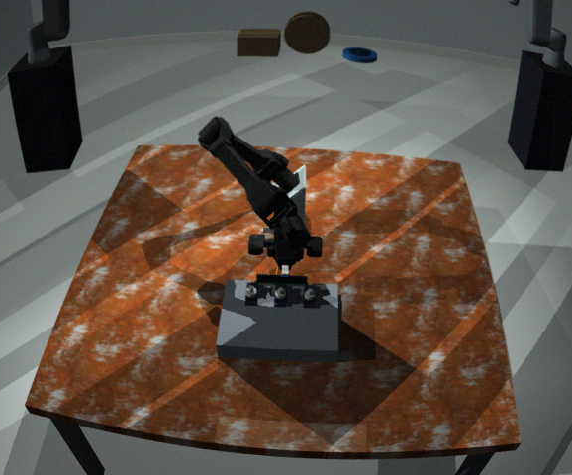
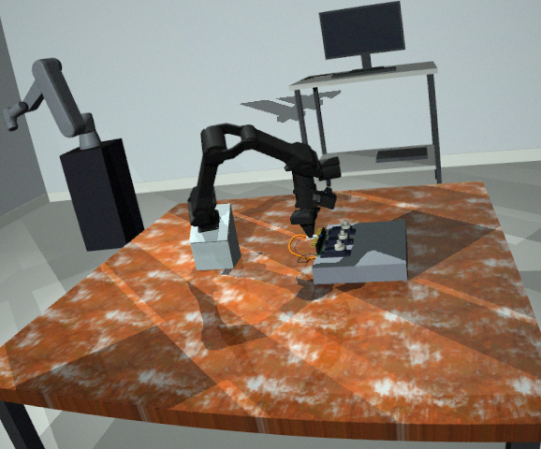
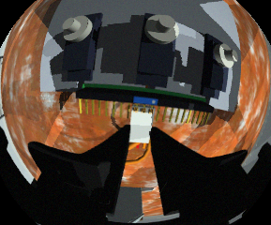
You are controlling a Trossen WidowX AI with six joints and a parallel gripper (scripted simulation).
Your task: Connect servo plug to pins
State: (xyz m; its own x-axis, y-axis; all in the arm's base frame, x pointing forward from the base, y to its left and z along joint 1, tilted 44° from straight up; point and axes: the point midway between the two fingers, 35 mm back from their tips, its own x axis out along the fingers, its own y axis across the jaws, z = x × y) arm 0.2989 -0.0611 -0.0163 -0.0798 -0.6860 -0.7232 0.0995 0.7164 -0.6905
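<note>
Right now the blue band is 3 cm ahead of my gripper tip. From my gripper tip the other things lie so: grey printed holder 18 cm ahead, 5 cm below, 3 cm to the right.
</note>
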